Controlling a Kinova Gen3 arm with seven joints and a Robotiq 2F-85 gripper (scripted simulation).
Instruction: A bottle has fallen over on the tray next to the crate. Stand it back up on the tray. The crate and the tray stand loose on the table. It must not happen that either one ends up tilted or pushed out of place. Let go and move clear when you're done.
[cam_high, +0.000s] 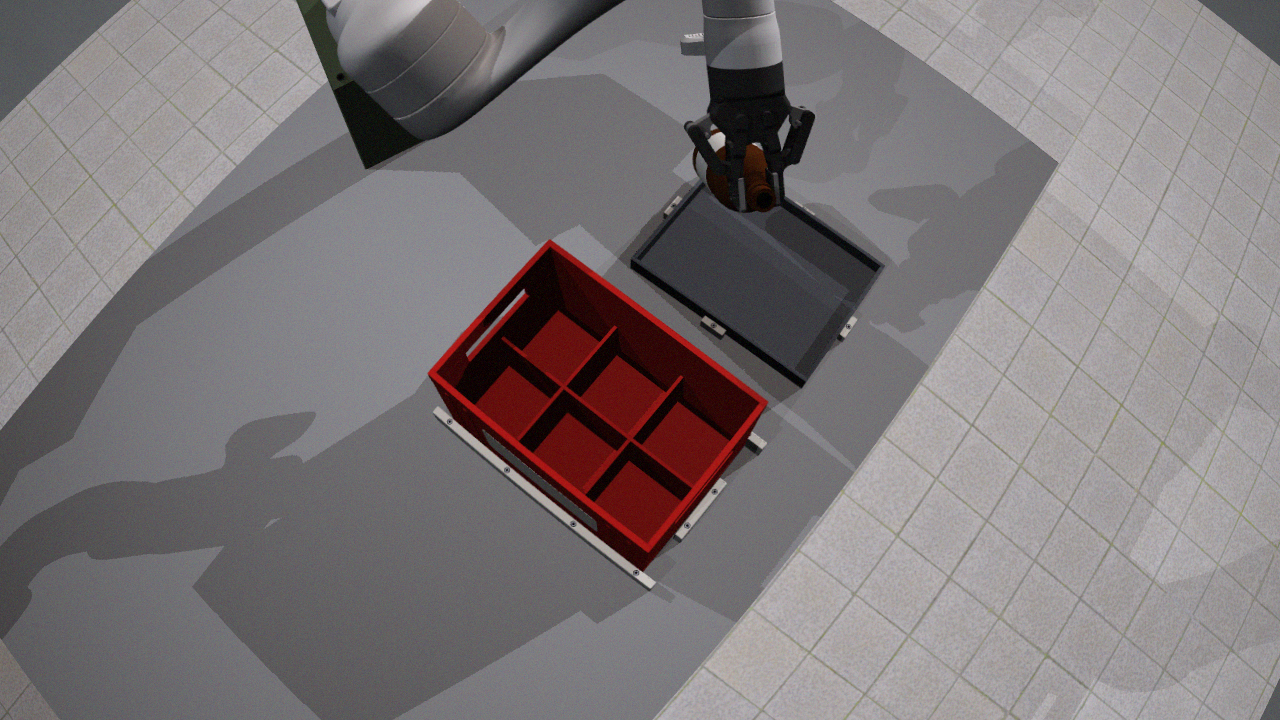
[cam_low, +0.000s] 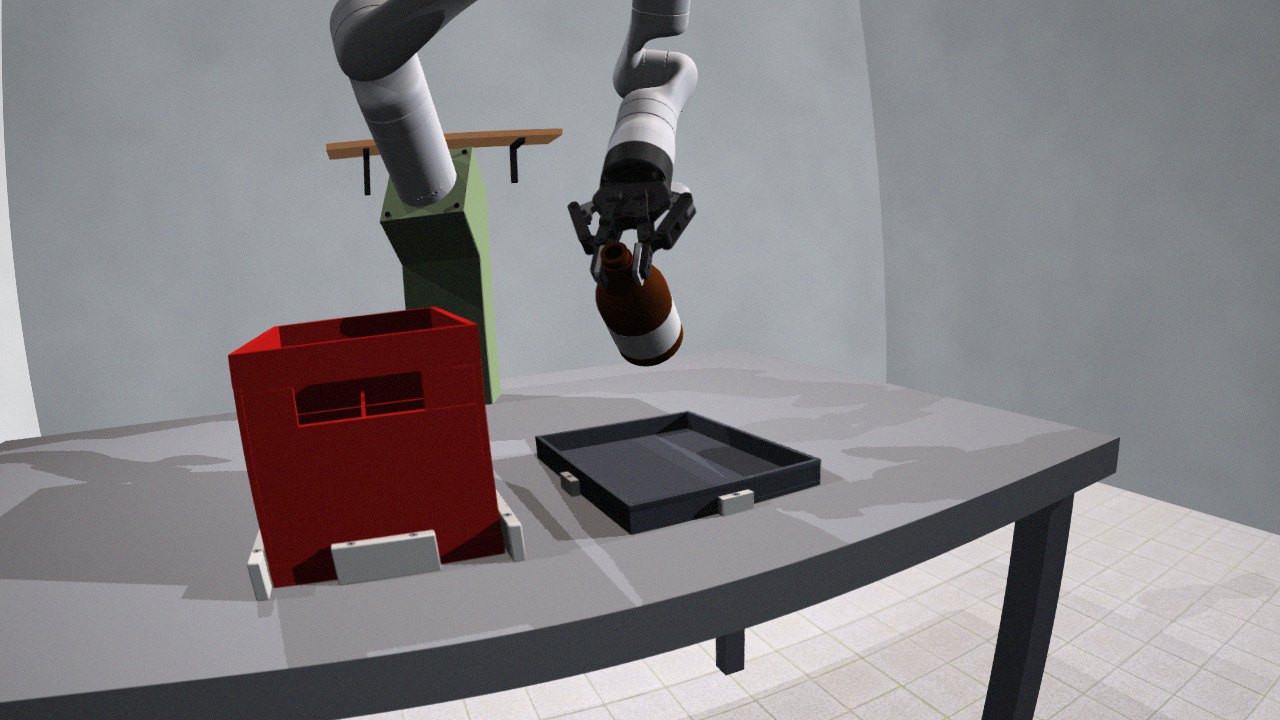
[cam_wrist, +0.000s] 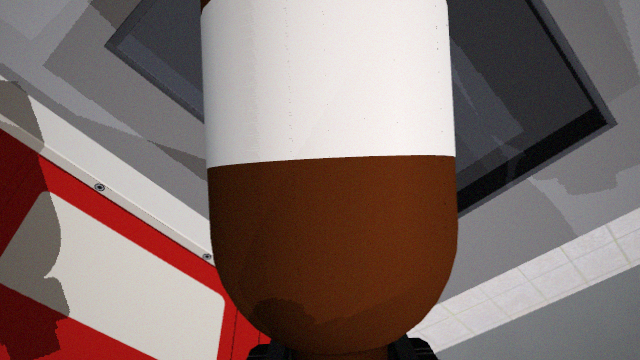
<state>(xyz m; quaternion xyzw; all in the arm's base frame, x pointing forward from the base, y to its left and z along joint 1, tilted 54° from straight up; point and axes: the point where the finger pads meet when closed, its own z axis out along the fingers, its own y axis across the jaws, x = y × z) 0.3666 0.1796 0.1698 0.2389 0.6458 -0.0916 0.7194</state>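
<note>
The bottle is 30 mm behind my hand, 30 mm to the left of it and 30 mm below it. Round my hand: red crate (20 mm behind, 260 mm to the right, 120 mm below); then tray (20 mm ahead, 20 mm to the left, 190 mm below).
</note>
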